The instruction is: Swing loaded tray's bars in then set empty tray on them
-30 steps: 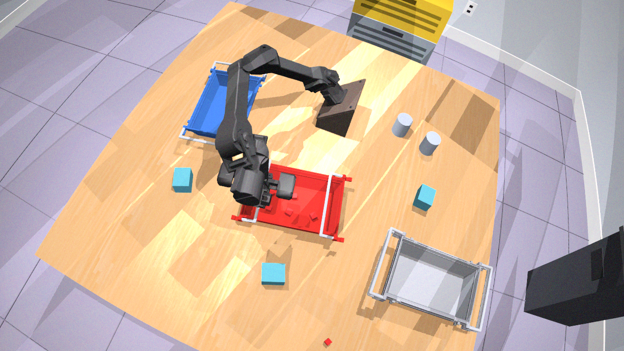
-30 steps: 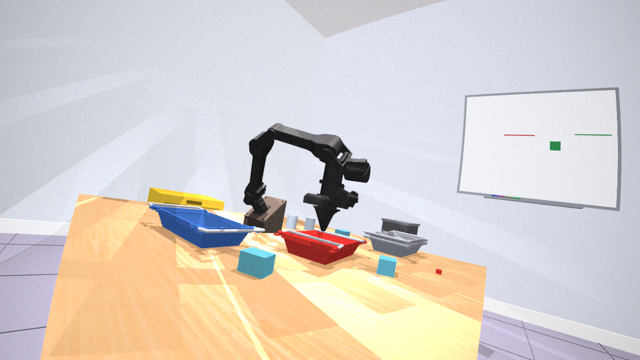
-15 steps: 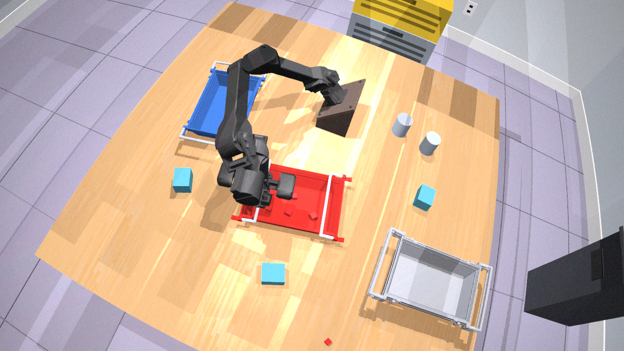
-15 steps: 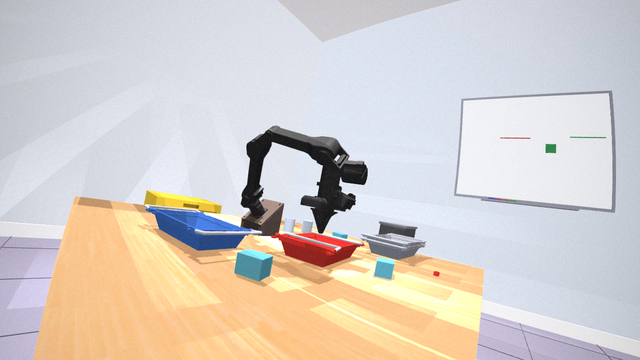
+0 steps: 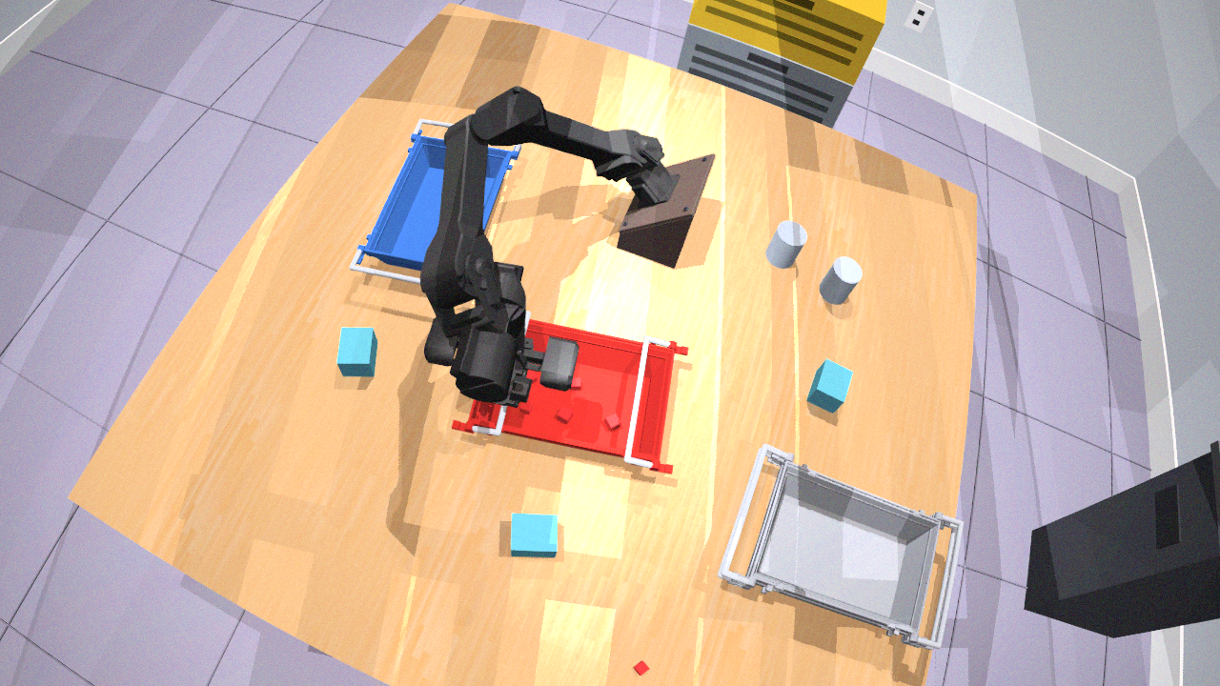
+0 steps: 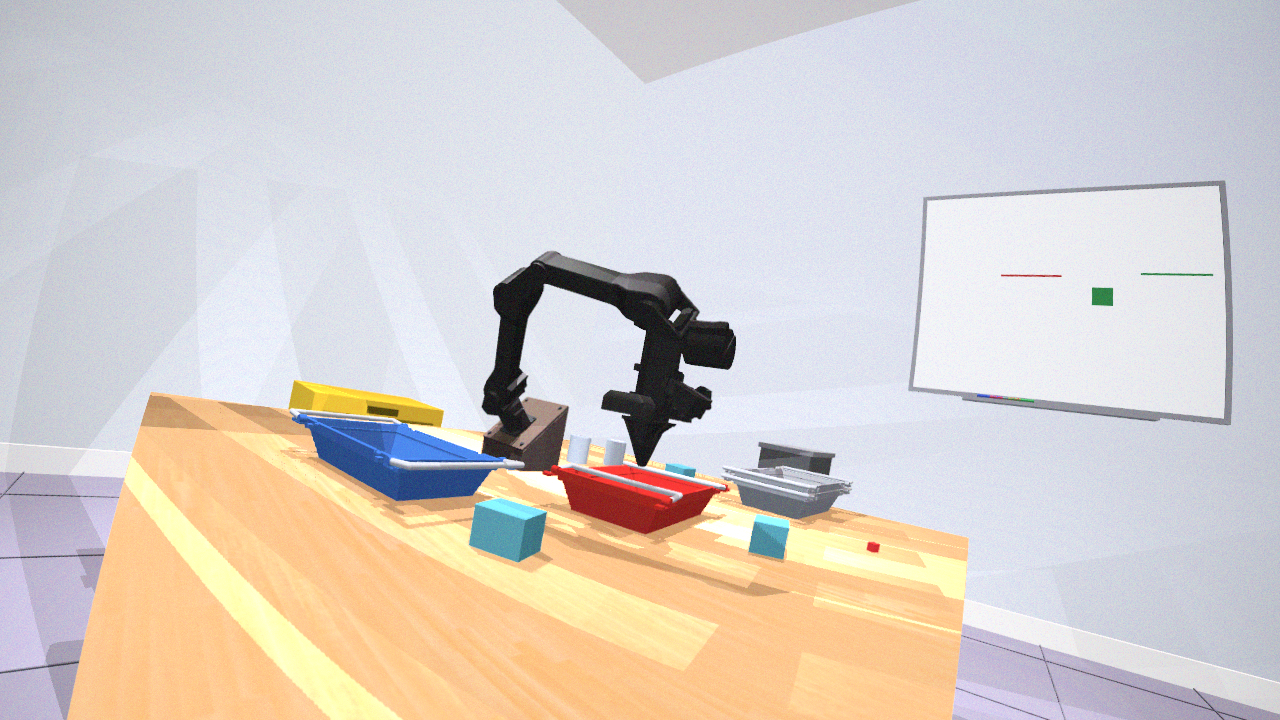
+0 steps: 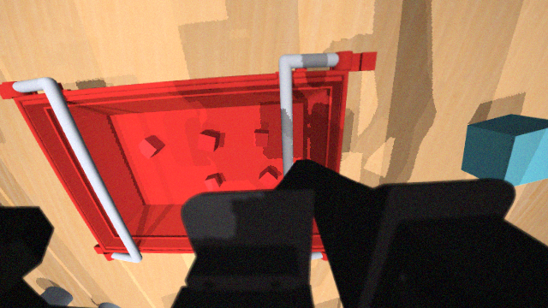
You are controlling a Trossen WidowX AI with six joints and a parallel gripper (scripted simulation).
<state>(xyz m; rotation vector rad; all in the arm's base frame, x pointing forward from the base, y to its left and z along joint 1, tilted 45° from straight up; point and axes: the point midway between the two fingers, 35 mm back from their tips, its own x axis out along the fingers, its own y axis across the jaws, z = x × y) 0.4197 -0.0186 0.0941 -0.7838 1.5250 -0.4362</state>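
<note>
Now: the blue tray 27 cm behind my gripper tip, 25 cm to the right of it and 5 cm below it.
</note>
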